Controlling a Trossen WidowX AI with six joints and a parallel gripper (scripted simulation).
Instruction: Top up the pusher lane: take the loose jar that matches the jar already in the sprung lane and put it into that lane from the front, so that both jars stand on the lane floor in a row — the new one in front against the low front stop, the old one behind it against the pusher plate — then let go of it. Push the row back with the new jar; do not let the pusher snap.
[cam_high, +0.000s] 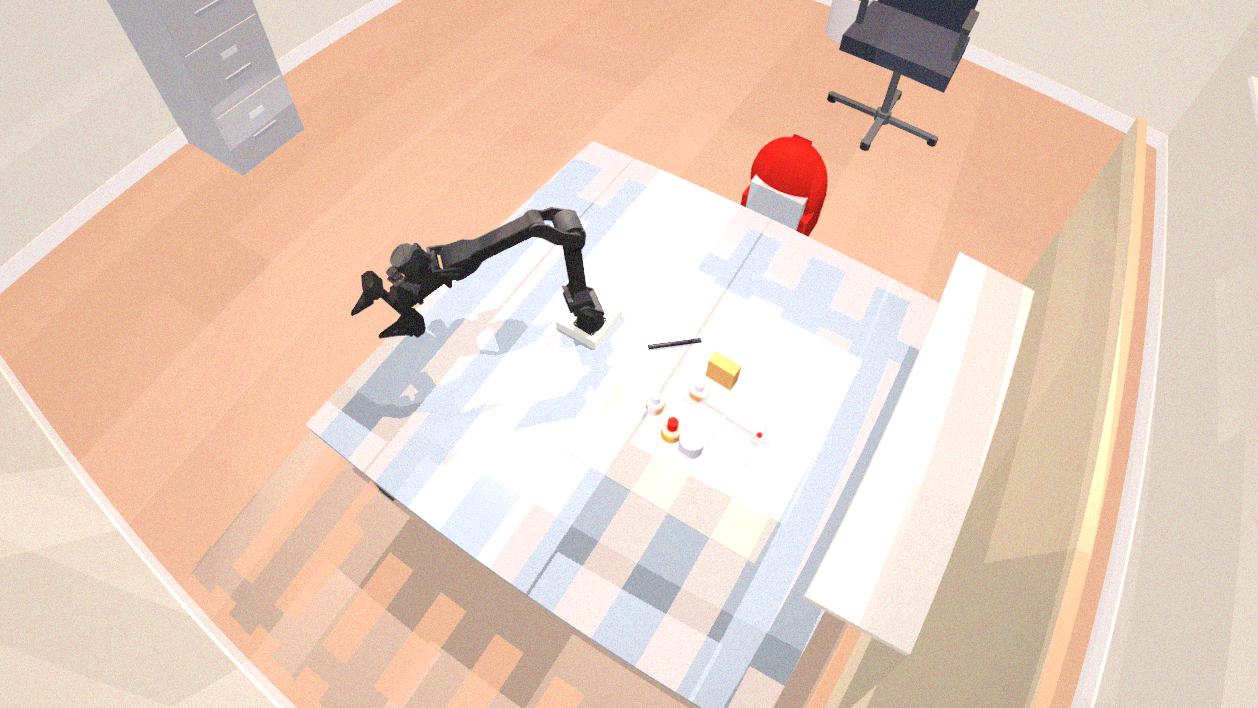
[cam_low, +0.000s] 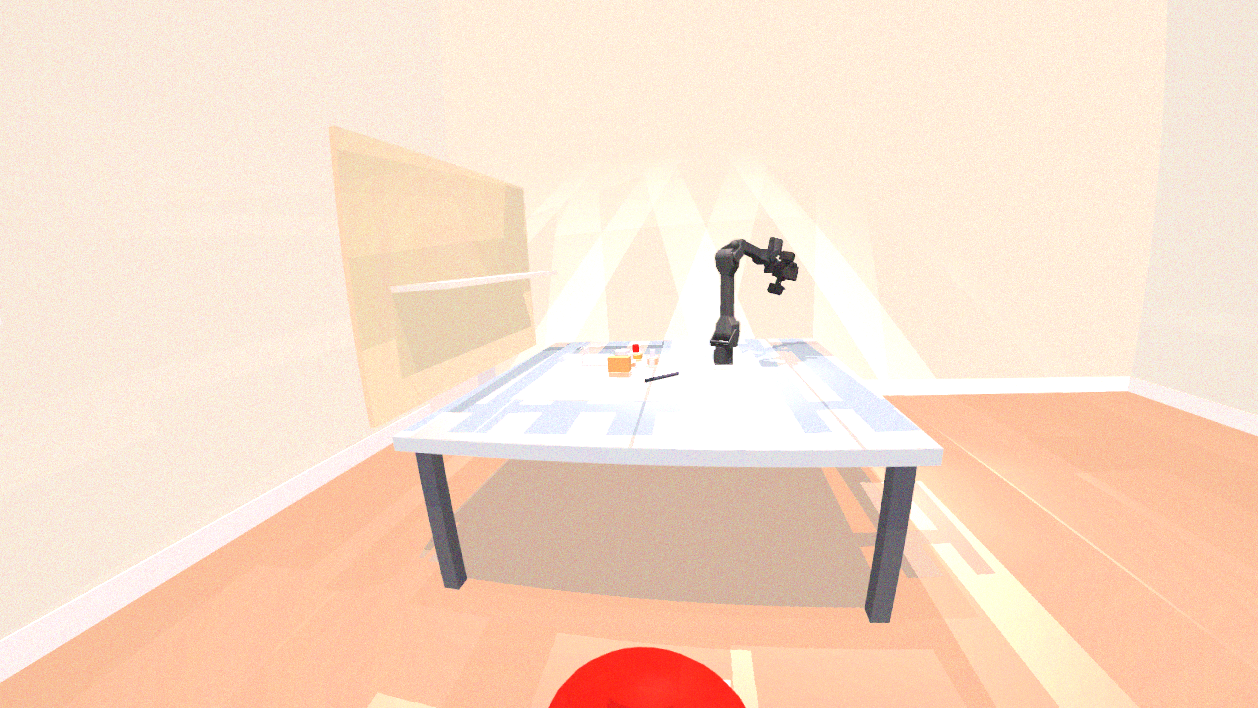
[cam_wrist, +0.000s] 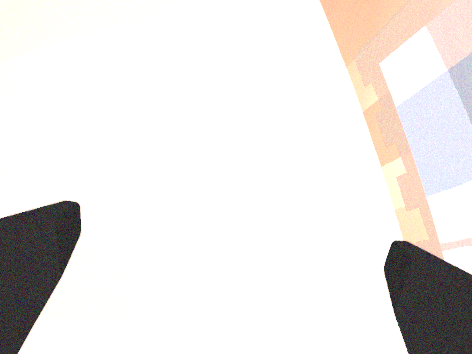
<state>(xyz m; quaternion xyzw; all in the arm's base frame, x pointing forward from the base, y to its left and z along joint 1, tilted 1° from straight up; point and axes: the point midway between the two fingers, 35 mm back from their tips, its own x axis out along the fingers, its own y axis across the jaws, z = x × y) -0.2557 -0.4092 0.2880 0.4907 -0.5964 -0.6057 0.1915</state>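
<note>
Now: the orange box 63 cm ahead of my gripper tip, 52 cm to the left of it and 26 cm below it. From my gripper tip the other things lie so: red mark (80 cm ahead, 40 cm to the left, 23 cm below); white pusher lane (76 cm ahead, 41 cm to the left, 28 cm below); thin black rod (48 cm ahead, 53 cm to the left, 29 cm below).
</note>
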